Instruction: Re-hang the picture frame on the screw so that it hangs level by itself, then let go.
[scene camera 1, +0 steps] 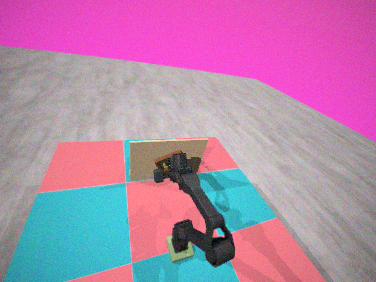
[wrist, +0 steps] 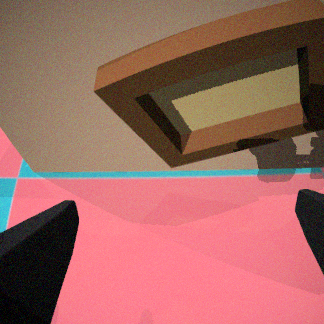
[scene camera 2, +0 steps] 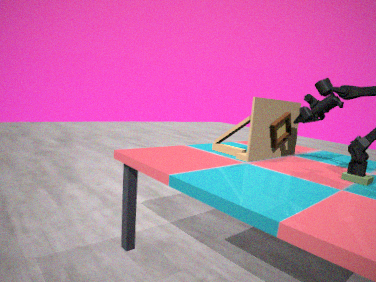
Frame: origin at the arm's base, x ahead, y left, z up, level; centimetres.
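Where they show: gripper, fingertip midpoint: [scene camera 1: 168,170] [wrist: 190,207] [scene camera 2: 298,122]; arm's base, origin of the base link: [scene camera 1: 179,243] [scene camera 2: 356,174].
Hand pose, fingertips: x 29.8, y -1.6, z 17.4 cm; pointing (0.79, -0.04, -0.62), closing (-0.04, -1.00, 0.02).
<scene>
Each offset is from my fingertips to the centre of the thing. "pt": to the spot under its first point. Level surfaces: height alone.
The brown picture frame {dz -5.0, dx +10.9, dy -4.9 cm} [scene camera 1: 160,161] [scene camera 2: 274,135] [wrist: 141,120], with a yellowish centre, is on the upright tan board {pt dz -4.9, dx +13.5, dy +11.2 cm} [scene camera 1: 142,162] [scene camera 2: 261,137] [wrist: 60,95]. It is tilted, its left end lower than its right; the arm hides part of it in scene camera 1, and its right end is cut off in the wrist view. The screw does not show. My gripper [scene camera 2: 296,121] [wrist: 190,207] is open and empty. In scene camera 2 its tips are near the frame's right side, in front of the board. In the wrist view the frame is above and beyond the fingers.
The board stands on the checkered table {dz -20.0 cm} [scene camera 1: 80,225] [scene camera 2: 165,156], with a slanted wooden brace {dz -6.6, dx +27.3, dy +11.5 cm} [scene camera 2: 232,133] behind it. The arm rises from a pale green base plate [scene camera 1: 182,256] [scene camera 2: 357,180] in front of the board. Arm shadows fall on the board and table.
</scene>
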